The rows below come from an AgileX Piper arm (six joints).
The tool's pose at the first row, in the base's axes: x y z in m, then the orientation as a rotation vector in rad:
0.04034 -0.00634 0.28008 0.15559 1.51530 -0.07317
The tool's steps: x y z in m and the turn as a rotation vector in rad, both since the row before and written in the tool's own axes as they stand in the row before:
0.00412 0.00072 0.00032 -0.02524 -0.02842 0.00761
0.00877 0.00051 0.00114 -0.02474 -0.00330 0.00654
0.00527 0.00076 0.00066 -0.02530 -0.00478 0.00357
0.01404 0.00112 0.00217 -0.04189 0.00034 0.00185
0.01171 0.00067 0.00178 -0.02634 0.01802 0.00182
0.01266 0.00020 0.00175 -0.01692 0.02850 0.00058
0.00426 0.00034 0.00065 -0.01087 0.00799 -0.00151
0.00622 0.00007 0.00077 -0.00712 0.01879 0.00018
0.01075 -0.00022 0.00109 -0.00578 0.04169 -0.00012
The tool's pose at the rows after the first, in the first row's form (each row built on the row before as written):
0.04099 -0.00547 0.27603 0.13957 1.48661 -0.04997
0.04292 -0.00465 0.26742 0.12429 1.48291 -0.02651
0.04411 -0.00365 0.26229 0.10632 1.47775 -0.00516
0.04766 -0.00183 0.24861 0.07371 1.47730 0.02730
0.05054 -0.00048 0.23718 0.05357 1.49454 0.04900
0.05324 0.00054 0.22473 0.03981 1.52244 0.06310
0.05408 0.00117 0.22054 0.02976 1.53003 0.07040
0.05509 0.00166 0.21437 0.02362 1.54852 0.07646
0.05641 0.00217 0.20366 0.01745 1.58994 0.08178

